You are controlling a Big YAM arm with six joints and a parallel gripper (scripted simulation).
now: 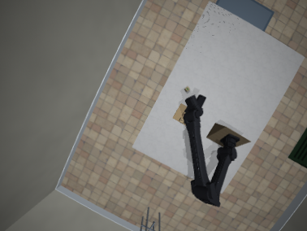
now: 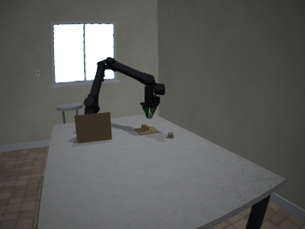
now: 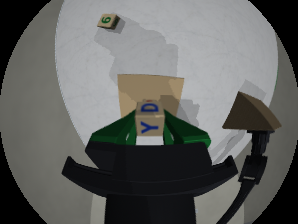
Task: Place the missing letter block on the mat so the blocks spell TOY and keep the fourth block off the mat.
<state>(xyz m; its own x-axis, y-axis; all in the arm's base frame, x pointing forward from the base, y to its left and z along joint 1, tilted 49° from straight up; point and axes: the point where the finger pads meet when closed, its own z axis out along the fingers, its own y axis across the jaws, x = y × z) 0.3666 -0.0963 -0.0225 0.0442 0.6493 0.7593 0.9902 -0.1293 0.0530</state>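
The mat lies 50 mm to the left of my hand and 110 mm below it.
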